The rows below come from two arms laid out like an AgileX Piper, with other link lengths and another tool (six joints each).
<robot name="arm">
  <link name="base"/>
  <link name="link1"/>
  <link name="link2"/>
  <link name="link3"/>
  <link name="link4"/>
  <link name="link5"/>
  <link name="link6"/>
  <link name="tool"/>
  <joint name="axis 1" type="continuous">
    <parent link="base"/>
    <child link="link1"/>
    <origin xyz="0 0 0.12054"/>
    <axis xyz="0 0 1"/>
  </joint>
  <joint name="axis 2" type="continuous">
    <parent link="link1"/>
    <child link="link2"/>
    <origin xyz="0 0 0" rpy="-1.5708 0 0"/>
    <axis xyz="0 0 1"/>
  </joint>
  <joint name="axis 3" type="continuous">
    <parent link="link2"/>
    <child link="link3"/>
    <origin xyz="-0.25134 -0.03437 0"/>
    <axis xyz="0 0 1"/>
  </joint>
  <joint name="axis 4" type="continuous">
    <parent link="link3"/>
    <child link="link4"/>
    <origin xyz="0.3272 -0.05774 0" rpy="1.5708 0 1.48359"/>
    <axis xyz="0 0 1"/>
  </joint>
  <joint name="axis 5" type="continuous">
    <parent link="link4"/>
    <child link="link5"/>
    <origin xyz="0 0 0" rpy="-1.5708 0 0"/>
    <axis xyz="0 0 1"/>
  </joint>
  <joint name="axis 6" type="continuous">
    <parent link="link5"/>
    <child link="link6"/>
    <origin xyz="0 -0.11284 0" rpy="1.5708 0 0"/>
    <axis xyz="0 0 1"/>
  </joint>
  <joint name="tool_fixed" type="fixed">
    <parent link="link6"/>
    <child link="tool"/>
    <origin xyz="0.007 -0.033 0.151" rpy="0.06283 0 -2.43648"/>
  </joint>
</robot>
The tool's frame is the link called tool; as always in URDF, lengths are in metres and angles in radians. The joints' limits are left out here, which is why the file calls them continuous.
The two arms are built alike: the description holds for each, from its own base.
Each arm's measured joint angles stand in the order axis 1, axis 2, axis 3, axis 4, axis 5, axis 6.
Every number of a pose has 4 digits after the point. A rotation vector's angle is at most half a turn.
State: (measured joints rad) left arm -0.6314 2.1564 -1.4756 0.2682 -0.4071 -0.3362; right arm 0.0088 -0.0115 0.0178 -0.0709 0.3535 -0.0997
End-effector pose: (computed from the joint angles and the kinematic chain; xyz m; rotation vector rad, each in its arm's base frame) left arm 0.5380 -0.4690 0.0947 1.8821 -1.4164 1.9981; right arm 0.3291 -0.0373 0.1357 -2.1536 0.5580 -1.6727
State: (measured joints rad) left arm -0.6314 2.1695 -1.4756 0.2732 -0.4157 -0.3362; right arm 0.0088 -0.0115 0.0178 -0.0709 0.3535 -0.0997
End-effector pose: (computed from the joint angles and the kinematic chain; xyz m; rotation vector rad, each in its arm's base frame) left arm 0.5372 -0.4697 0.0873 1.8806 -1.4254 1.9916; right arm 0.3291 -0.0373 0.1357 -2.1536 0.5580 -1.6727
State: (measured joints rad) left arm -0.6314 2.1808 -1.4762 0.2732 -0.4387 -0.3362; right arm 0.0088 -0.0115 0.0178 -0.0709 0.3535 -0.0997
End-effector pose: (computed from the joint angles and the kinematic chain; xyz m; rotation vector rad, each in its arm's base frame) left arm 0.5369 -0.4713 0.0854 1.8660 -1.4183 2.0013; right arm 0.3291 -0.0373 0.1357 -2.1536 0.5580 -1.6727
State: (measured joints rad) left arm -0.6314 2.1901 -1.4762 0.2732 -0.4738 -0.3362; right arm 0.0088 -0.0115 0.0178 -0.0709 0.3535 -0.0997
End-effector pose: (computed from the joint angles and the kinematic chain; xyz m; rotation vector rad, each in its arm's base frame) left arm 0.5363 -0.4736 0.0876 1.8380 -1.4033 2.0241; right arm 0.3291 -0.0373 0.1357 -2.1536 0.5580 -1.6727
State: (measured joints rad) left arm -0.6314 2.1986 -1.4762 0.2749 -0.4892 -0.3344; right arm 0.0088 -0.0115 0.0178 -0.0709 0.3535 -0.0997
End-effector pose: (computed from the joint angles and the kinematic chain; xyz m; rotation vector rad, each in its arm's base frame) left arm 0.5357 -0.4746 0.0854 1.8274 -1.4035 2.0298; right arm 0.3291 -0.0373 0.1357 -2.1536 0.5580 -1.6727
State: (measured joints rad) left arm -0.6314 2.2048 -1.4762 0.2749 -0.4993 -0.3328; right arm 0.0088 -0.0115 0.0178 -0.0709 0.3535 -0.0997
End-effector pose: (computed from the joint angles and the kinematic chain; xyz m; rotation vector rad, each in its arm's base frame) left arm 0.5353 -0.4751 0.0835 1.8216 -1.4029 2.0330; right arm 0.3291 -0.0373 0.1357 -2.1536 0.5580 -1.6727
